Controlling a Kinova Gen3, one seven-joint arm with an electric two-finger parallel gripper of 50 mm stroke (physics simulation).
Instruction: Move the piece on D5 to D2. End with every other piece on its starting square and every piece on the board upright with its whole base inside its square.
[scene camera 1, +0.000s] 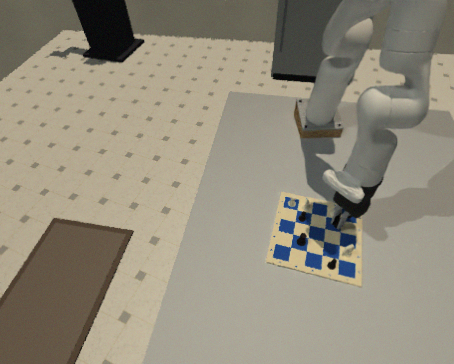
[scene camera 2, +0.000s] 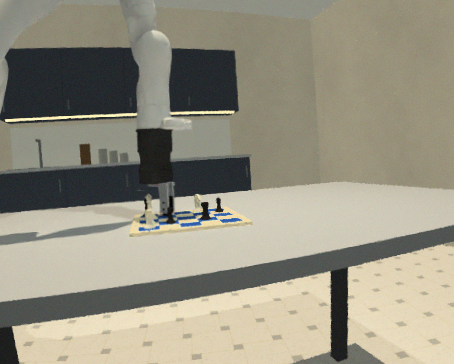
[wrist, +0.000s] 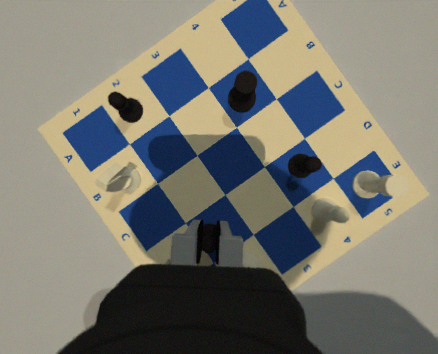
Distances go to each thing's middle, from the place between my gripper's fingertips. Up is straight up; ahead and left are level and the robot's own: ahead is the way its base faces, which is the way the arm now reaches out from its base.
Scene:
Right now my hand is 40 mm to the left of the chessboard (wrist: 199, 159), 40 mm short of it and 10 mm above it.

